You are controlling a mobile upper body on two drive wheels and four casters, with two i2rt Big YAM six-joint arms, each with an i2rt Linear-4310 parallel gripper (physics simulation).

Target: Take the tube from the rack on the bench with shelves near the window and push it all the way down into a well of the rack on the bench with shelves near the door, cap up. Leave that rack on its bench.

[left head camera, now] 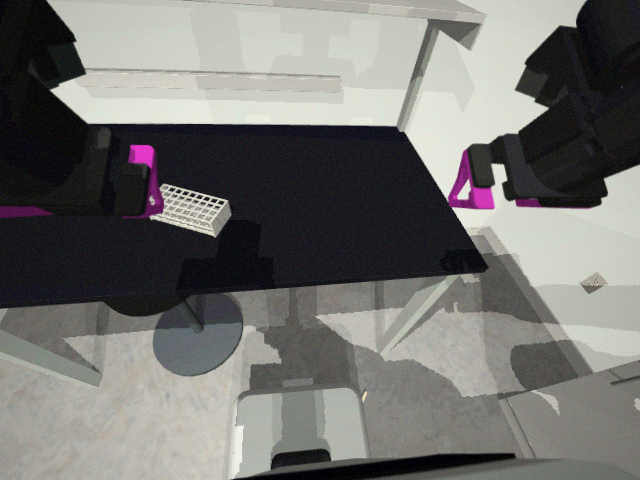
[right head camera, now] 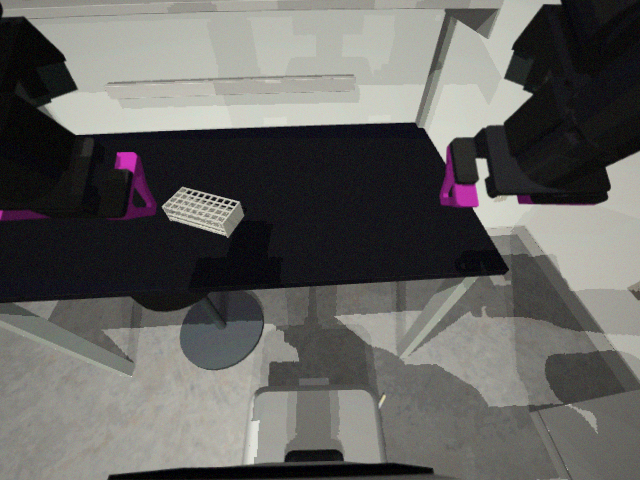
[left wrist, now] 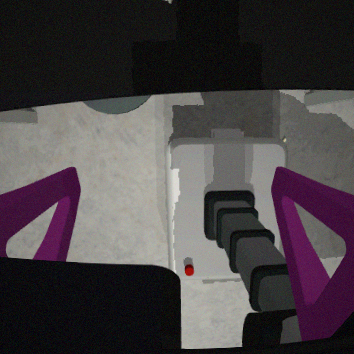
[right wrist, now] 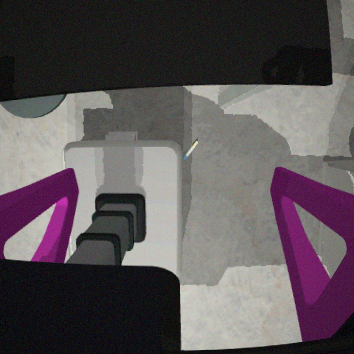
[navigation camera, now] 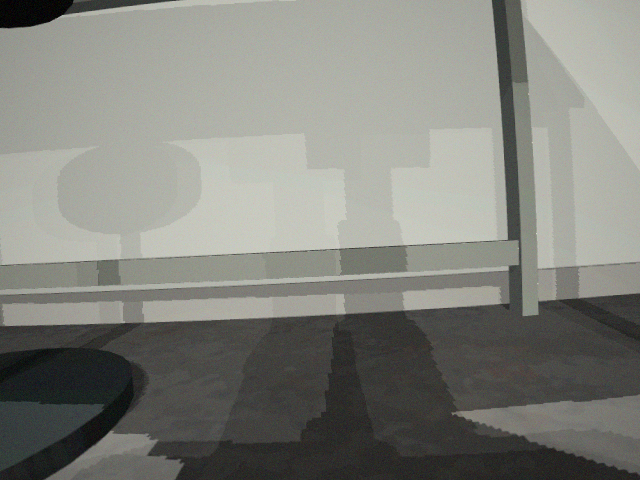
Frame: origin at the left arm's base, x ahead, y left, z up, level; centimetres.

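Seen in the pictures: left gripper, fingertip midpoint: (left head camera: 117, 207) (right head camera: 115, 210) (left wrist: 175, 177); right gripper, fingertip midpoint: (left head camera: 483, 201) (right head camera: 480, 199) (right wrist: 174, 178).
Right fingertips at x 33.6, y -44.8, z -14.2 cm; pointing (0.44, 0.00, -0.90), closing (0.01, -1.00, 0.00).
A point is followed by its place in that frame.
A white wire-grid rack (left head camera: 192, 206) @[x 68.1, y 7.8, z -48.2 cm] (right head camera: 204, 209) @[x 67.7, y 8.9, z -48.3 cm] sits on a black bench top (left head camera: 320, 206) @[x 69.4, y -29.4, z -49.6 cm] (right head camera: 330, 206) @[x 69.4, y -29.1, z -49.6 cm] (right wrist: 200, 40) @[x 51.6, y -49.5, z -49.6 cm]; no tube shows in its wells. Which bench this is I cannot tell. My left gripper (left head camera: 87, 210) (right head camera: 77, 212) (left wrist: 175, 177) @[x 33.1, y -0.3, z -14.6 cm] is open and empty, left of the rack, and one finger overlaps the rack's end in the left head view. My right gripper (left head camera: 509, 204) (right head camera: 504, 200) (right wrist: 174, 178) @[x 33.6, y -44.8, z -14.2 cm] is open and empty, at the bench's right edge. A thin cream stick with a blue end (right wrist: 190, 149) (left head camera: 364, 395) @[x 29.6, y -55.4, z -139.5 cm] (right head camera: 382, 400) @[x 28.9, y -55.1, z -139.4 cm] shows beside my base; I cannot tell if it is the tube.
A shelf upright (left head camera: 418, 77) @[x 116.2, y -68.9, z -27.7 cm] (right head camera: 436, 77) @[x 116.3, y -69.7, z -30.0 cm] rises at the bench's back right corner. Under the bench are a round stool base (left head camera: 196, 335) @[x 63.7, y 29.8, z -138.0 cm] (right head camera: 222, 330) @[x 64.1, y 28.3, z -138.0 cm] (navigation camera: 62, 392) @[x 72.4, y 15.4, z -138.0 cm], a crossbar (navigation camera: 206, 268) @[x 109.8, y 9.6, z -125.9 cm] and a leg (navigation camera: 528, 206) @[x 112.2, y -66.3, z -115.2 cm]. My base (left wrist: 192, 210) @[x 2.0, y -7.2, z -115.0 cm] carries a red button (left wrist: 189, 270) @[x -24.4, y -5.7, z -111.8 cm].
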